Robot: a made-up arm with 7 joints.
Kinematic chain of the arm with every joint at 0, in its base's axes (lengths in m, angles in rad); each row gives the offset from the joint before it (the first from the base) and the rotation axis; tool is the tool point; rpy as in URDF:
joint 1: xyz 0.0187 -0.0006 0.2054 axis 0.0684 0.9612 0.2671
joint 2: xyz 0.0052 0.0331 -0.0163 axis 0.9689 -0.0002 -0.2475
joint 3: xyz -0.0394 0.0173 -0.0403 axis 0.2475 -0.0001 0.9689
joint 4: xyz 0.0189 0.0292 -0.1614 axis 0.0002 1 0
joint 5: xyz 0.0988 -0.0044 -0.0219 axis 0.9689 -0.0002 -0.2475
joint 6: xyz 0.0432 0.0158 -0.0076 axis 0.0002 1 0
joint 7: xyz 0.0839 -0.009 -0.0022 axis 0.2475 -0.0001 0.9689
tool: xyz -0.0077 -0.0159 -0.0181 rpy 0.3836 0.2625 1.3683
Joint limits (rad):
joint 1: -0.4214..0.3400
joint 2: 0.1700..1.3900
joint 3: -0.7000..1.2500
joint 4: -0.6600..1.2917
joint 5: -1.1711..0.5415
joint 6: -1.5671..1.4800
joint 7: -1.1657..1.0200
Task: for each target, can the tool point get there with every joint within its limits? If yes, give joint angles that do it. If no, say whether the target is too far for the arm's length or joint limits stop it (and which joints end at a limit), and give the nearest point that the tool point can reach.
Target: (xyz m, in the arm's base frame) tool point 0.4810 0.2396 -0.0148
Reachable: no: too far | nearest point 0.3338 0.2100 0.0116 | short by 0.152 m
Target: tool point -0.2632 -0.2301 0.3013
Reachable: no: joint limits stop it (at a limit: joint 1, joint 2, joint 3, joint 4, joint 5, joint 6, joint 7) | nearest point 0.0292 -0.0378 0.1131 | short by 0.397 m
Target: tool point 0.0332 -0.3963 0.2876
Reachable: no: joint limits stop it (at a limit: joint 1, joint 2, joint 3, joint 5, joint 7) | nearest point 0.1419 -0.0952 0.1672 | short by 0.342 m
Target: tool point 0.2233 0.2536 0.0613
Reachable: yes | joints -0.2905 0.4370 0.6661 0.5158 0.3532 -1.2408 0.0702
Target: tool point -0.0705 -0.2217 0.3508
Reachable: no: joint limits stop it (at a limit: joint 1, joint 2, joint 3, joint 4, joint 5, joint 7) | nearest point 0.1064 -0.0761 0.1626 | short by 0.297 m
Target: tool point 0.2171 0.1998 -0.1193
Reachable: yes | joints -0.2728 0.4344 -0.0132 0.9865 0.0389 -0.3433 -0.8153
